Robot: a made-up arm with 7 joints.
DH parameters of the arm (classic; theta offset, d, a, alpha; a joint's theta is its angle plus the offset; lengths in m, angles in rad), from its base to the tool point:
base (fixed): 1.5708 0.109 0 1.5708
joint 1: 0 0.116 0.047 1.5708
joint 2: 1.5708 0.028 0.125 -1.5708
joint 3: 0 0.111 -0.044 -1.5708
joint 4: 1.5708 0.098 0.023 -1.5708
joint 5: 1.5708 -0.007 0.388 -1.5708
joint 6: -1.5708 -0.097 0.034 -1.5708
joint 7: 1.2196 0 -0.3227 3.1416
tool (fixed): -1.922 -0.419 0 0
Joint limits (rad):
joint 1: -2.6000..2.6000
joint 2: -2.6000..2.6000
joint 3: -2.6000..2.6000
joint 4: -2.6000..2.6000
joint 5: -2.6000..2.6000
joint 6: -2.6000..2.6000
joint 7: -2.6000..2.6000
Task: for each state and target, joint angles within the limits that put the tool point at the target. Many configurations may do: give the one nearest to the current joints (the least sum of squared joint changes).
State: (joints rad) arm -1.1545 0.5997 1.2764 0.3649 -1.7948 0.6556 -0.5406
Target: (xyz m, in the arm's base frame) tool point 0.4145 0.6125 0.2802
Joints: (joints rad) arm -0.7733 0.6256 1.1169 -0.1814 -1.9912 0.5791 -0.7212
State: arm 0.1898 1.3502 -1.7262 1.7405 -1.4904 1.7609 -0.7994
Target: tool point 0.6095 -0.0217 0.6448
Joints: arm -0.1223 0.9352 -1.7634 1.7099 -1.6960 0.8194 -0.9370
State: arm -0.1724 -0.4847 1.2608 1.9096 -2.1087 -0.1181 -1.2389
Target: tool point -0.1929 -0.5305 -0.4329
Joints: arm -0.1583 -0.8536 1.2006 2.1061 -1.9882 0.3115 -1.0940
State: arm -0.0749 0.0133 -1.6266 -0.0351 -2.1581 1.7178 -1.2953
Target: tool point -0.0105 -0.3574 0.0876
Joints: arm -0.3215 0.9595 -1.6979 -0.4155 -2.4794 2.1371 -1.3661
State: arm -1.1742 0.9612 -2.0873 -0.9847 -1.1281 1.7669 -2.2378
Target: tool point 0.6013 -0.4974 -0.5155
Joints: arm -0.6036 0.4691 -1.8567 -0.7455 -1.6414 0.8449 -2.6000
